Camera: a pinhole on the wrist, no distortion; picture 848 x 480 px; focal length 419.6 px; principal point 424.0 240.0 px. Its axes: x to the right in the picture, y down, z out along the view. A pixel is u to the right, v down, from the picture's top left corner.
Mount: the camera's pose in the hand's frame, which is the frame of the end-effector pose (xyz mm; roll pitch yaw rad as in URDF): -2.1 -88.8 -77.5 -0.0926 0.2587 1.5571
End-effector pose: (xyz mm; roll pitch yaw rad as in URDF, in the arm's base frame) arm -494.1 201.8 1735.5 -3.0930 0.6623 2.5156
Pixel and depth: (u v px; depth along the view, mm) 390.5 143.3 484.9
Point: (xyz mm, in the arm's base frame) -344.6 68.0 1373.0
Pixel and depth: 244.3 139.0 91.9
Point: -553.3 116.2 1714.4
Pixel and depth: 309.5 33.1 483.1
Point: -463.1 41.7 1273.3
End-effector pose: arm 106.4 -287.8 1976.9 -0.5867 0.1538 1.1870
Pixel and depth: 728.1 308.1 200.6
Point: -30.0 -285.5 1990.5
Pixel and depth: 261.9 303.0 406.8
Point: 16.8 -299.0 2354.5
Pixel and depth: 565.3 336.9 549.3
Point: -325.5 -266.7 2201.3
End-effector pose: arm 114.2 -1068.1 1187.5 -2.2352 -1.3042 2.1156
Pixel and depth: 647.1 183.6 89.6
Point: 113.5 -1086.8 1194.4
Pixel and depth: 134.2 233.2 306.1
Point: -177.5 -1255.0 1161.7
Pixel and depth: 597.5 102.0 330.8
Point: -90.9 -903.5 1201.5
